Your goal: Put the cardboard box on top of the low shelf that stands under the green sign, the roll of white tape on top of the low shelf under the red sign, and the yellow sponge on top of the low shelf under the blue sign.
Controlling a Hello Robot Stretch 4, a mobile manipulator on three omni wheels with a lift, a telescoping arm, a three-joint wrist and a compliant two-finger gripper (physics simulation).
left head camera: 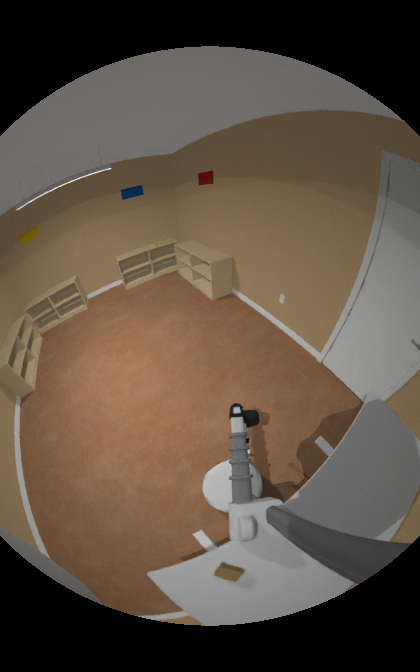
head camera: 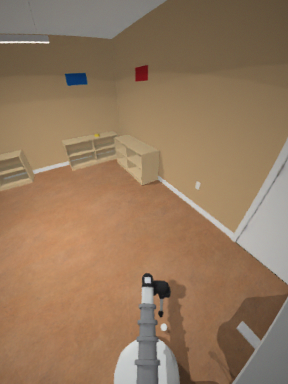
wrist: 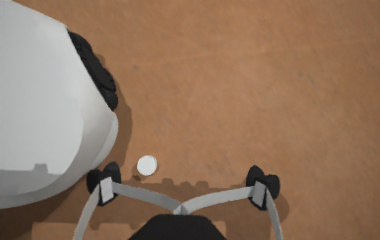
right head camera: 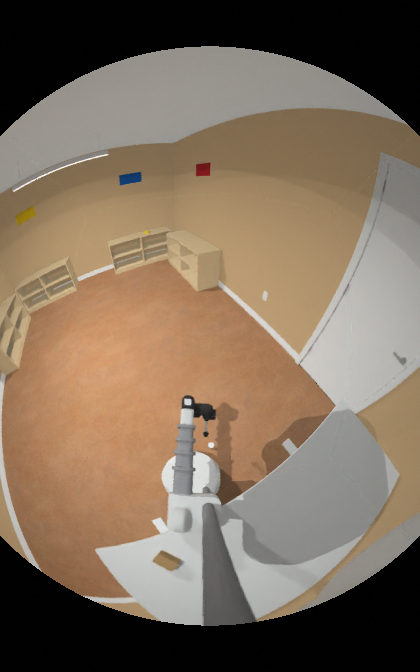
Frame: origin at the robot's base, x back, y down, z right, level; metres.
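Seen in the pictures: gripper, fingertip midpoint: (head camera: 159,301) (wrist: 184,178).
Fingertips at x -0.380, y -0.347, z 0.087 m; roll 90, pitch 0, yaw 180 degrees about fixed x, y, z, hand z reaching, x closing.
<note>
A point is followed by its place in that frame.
My gripper (head camera: 161,313) (left head camera: 247,440) (right head camera: 205,433) (wrist: 184,178) @(x -0.380, y -0.347, z 0.087 m) is open, its fingers pointing down. The roll of white tape (head camera: 164,327) @(x -0.273, y 0.003, z 0.141 m) (left head camera: 249,451) (right head camera: 211,445) (wrist: 147,165) @(x -0.278, y 0.003, z 0.136 m) is below it on the floor; in the wrist view it appears nearer the left fingertip. The yellow sponge (head camera: 97,135) @(x -3.419, y -0.610, z -1.141 m) (left head camera: 153,245) (right head camera: 146,232) lies on the low shelf (head camera: 77,140) @(x -3.186, y -0.583, z -1.534 m) under the blue sign (head camera: 76,79) @(x -3.572, y -1.718, z -1.422 m). The low shelf (head camera: 150,166) @(x -2.410, y -0.323, z 0.058 m) under the red sign (head camera: 141,73) @(x -3.023, y -1.726, z -0.090 m) stands beside it. The cardboard box (left head camera: 229,572) (right head camera: 167,560) lies on a white table. The green sign does not show.
The white table (left head camera: 180,580) (right head camera: 130,565) is near my base (left head camera: 215,485) (right head camera: 175,470), with a white leg (head camera: 248,335) showing. Two more low shelves stand at the left, near the yellow sign (left head camera: 29,235) (right head camera: 25,215). A door (left head camera: 385,310) (right head camera: 365,300) is at the right.
</note>
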